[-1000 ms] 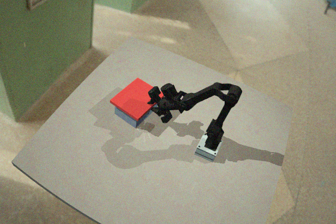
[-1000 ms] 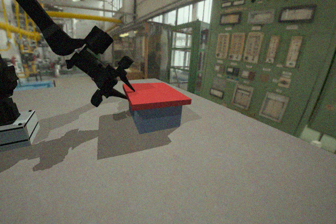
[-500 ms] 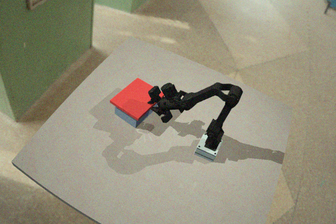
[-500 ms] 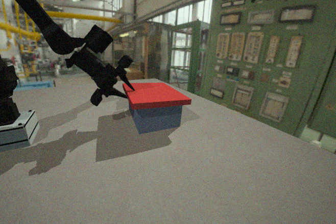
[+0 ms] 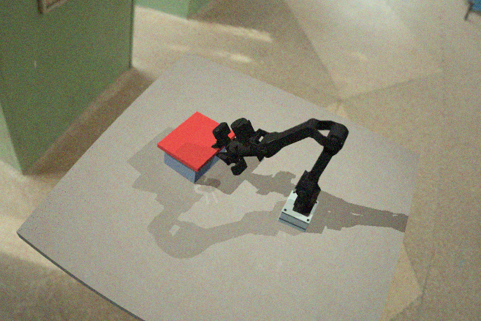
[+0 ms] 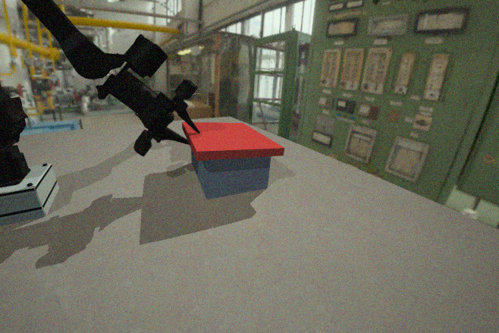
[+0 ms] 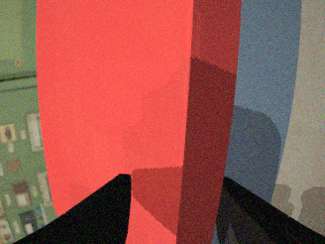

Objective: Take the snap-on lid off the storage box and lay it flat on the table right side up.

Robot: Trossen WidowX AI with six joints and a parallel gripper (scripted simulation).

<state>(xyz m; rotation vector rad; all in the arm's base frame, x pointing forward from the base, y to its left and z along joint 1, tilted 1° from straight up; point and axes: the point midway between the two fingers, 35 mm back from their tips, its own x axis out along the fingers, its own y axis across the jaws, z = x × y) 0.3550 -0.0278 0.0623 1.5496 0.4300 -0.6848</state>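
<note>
My gripper tip is now 8 cm short of the red lid and 1 cm to the left of it. The rest, counted from my gripper tip: blue storage box 8 cm ahead, 1 cm to the right, 5 cm below.
</note>
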